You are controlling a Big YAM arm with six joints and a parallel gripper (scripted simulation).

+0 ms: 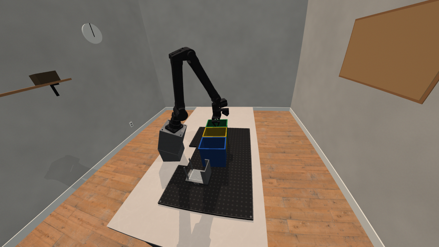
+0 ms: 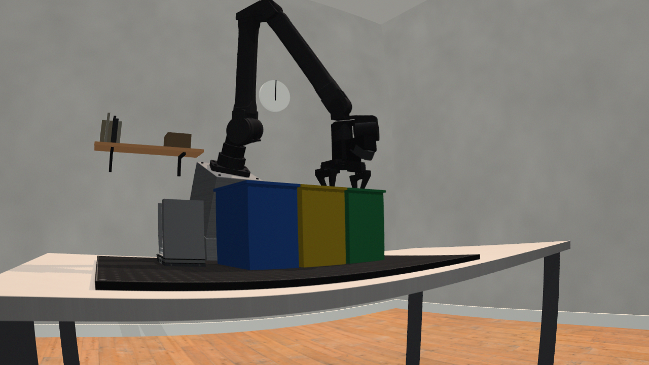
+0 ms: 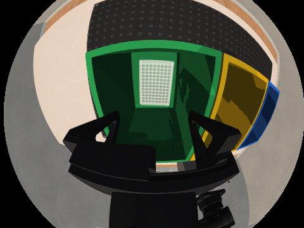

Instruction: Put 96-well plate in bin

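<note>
My gripper is now 80 mm above the green bin. The rest, counted from my hand: grey rack wall: 420 mm to the right, 110 mm ahead, 80 mm below; yellow bin: 130 mm to the right, 80 mm below, 40 mm ahead; blue bin: 250 mm to the right, 80 mm below, 70 mm ahead.
</note>
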